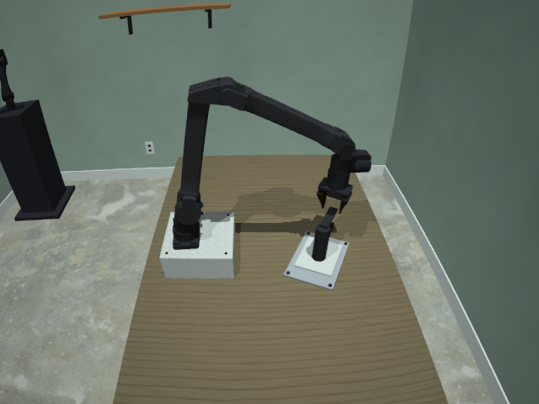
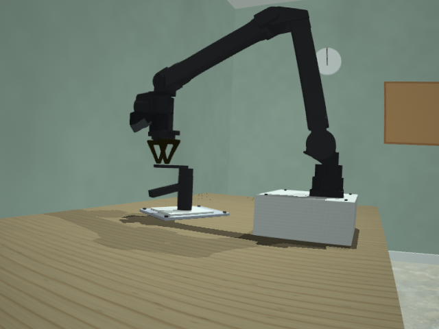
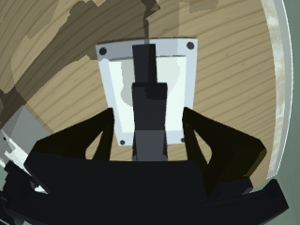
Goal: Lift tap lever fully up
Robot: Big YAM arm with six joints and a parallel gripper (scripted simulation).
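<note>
The lever lies 20 mm behind my hand, 30 mm to the right of it and 20 mm below it. From my hand the other things lie so: black tap 30 mm behind, 50 mm to the right, 70 mm below.
</note>
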